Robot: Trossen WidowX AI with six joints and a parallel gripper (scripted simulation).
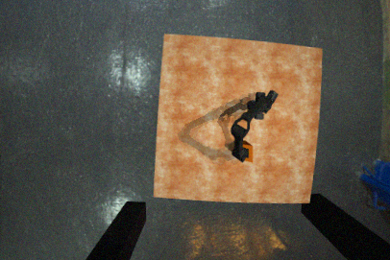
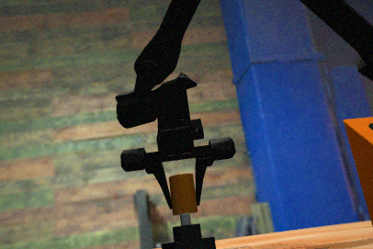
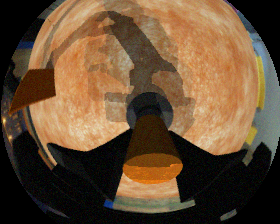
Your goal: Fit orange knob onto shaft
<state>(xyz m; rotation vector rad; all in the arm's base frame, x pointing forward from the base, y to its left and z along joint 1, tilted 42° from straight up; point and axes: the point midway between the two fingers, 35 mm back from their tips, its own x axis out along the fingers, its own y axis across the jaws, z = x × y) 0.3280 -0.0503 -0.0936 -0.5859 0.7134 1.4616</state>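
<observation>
Right now my gripper tip is 4 cm above the dark round pedestal. Round my gripper tip: orange knob 3 cm above.
</observation>
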